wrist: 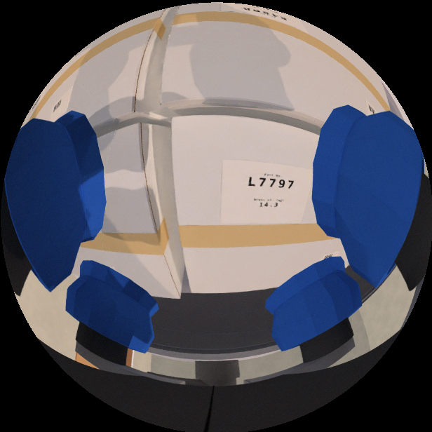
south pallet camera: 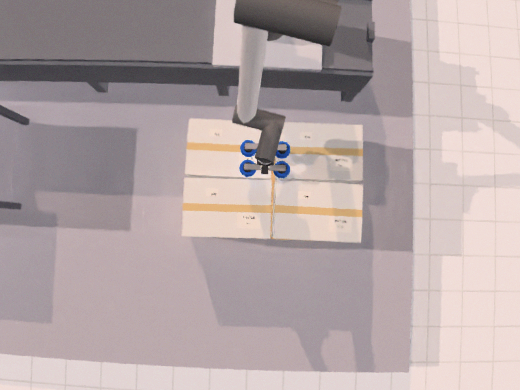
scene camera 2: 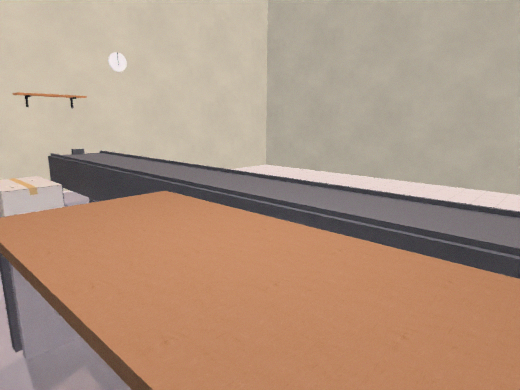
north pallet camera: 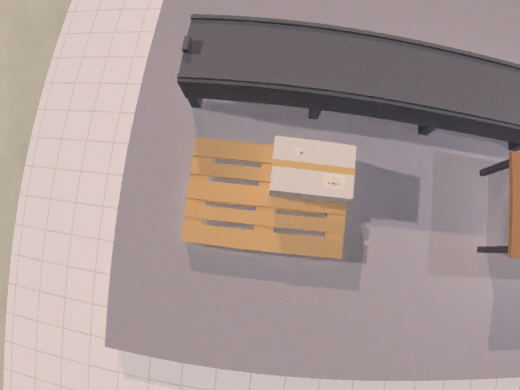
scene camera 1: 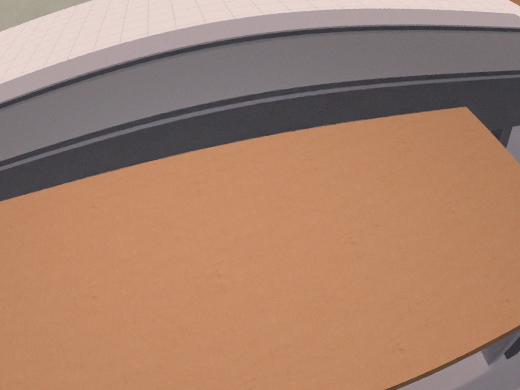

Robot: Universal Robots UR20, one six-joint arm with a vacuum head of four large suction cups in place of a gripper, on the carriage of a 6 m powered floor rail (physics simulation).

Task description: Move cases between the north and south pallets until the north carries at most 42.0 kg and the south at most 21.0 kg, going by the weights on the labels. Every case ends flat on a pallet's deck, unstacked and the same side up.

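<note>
My gripper [south pallet camera: 265, 159] [wrist: 214, 215], four blue suction cups, is open. It hangs over the rail-side cases near their seam; its clearance is hard to tell. Several white, taped cases cover the south pallet, whose deck is hidden. The rail-side case L7797 [south pallet camera: 210, 162] [wrist: 200, 175] reads 14.3 kg. Beside it lies another rail-side case [south pallet camera: 320, 135] [wrist: 120, 195]. Two outer cases, one [south pallet camera: 220, 225] [wrist: 225, 65] and another [south pallet camera: 320, 230] [wrist: 110, 75], lie flat, their weights unreadable. One case [north pallet camera: 300, 177] [scene camera 2: 45, 185] lies flat on the north pallet [north pallet camera: 225, 190], at its rail-side right corner.
The rail [scene camera 1: 250, 65] [scene camera 2: 325, 190] [north pallet camera: 325, 55] [south pallet camera: 125, 35] runs along both pallets. A wooden table [scene camera 1: 250, 225] [scene camera 2: 250, 275] [north pallet camera: 515, 205] stands beside it, between the pallets. On the north pallet, the left half and the front strip of the deck are uncovered.
</note>
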